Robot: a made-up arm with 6 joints. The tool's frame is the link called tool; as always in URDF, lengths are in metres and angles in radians.
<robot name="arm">
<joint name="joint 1" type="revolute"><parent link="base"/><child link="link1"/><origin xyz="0 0 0.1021"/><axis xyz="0 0 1"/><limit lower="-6.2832" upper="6.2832" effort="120" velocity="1.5"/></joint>
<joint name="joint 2" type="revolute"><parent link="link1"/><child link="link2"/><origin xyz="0 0.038 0" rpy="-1.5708 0 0"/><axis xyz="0 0 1"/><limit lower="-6.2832" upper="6.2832" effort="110" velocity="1.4"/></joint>
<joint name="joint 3" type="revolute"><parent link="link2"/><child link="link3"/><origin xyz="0 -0.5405 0"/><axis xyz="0 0 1"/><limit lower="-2.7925" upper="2.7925" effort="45" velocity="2.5"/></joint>
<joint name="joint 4" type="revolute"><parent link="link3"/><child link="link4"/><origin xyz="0 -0.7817 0" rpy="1.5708 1.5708 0"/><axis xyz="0 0 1"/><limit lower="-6.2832" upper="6.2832" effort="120" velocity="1.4"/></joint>
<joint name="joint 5" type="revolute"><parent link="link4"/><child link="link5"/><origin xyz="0 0 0" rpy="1.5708 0 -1.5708"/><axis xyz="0 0 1"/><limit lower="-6.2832" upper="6.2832" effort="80" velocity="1.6"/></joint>
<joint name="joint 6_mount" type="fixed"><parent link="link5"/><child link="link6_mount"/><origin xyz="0 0.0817 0"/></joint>
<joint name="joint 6" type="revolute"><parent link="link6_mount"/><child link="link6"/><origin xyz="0 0.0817 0" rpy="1.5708 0 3.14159"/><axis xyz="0 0 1"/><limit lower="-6.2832" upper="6.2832" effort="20" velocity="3.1"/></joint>
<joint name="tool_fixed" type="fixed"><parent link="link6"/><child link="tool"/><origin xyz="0 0 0"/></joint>
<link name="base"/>
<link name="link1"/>
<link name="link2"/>
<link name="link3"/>
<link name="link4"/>
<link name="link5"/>
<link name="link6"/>
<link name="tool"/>
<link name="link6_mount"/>
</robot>
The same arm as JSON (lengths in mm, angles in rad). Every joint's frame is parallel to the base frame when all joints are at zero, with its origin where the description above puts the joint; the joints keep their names.
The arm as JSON. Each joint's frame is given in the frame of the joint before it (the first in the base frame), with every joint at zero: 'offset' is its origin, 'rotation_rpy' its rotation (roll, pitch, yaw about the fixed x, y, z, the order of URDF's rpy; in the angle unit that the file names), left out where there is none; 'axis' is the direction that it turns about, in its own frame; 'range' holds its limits. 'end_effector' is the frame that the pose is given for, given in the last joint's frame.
{"length_unit": "mm", "angle_unit": "rad", "chain": [
  {"id": "joint 1", "offset": [0.0, 0.0, 102.1], "axis": [0.0, 0.0, 1.0], "range": [-6.2832, 6.2832]},
  {"id": "joint 2", "offset": [0.0, 38.0, 0.0], "axis": [0.0, 1.0, 0.0], "range": [-6.2832, 6.2832]},
  {"id": "joint 3", "offset": [0.0, 0.0, 540.5], "axis": [0.0, 1.0, 0.0], "range": [-2.7925, 2.7925]},
  {"id": "joint 4", "offset": [0.0, 0.0, 781.7], "axis": [0.0, 0.0, 1.0], "range": [-6.2832, 6.2832]},
  {"id": "joint 5", "offset": [0.0, 0.0, 0.0], "axis": [0.0, 1.0, 0.0], "range": [-6.2832, 6.2832]},
  {"id": "joint 6", "offset": [0.0, 0.0, 163.4], "axis": [0.0, 0.0, 1.0], "range": [-6.2832, 6.2832]}
], "end_effector": {"offset": [0.0, 0.0, 0.0], "rotation_rpy": [0.0, 0.0, 0.0]}}

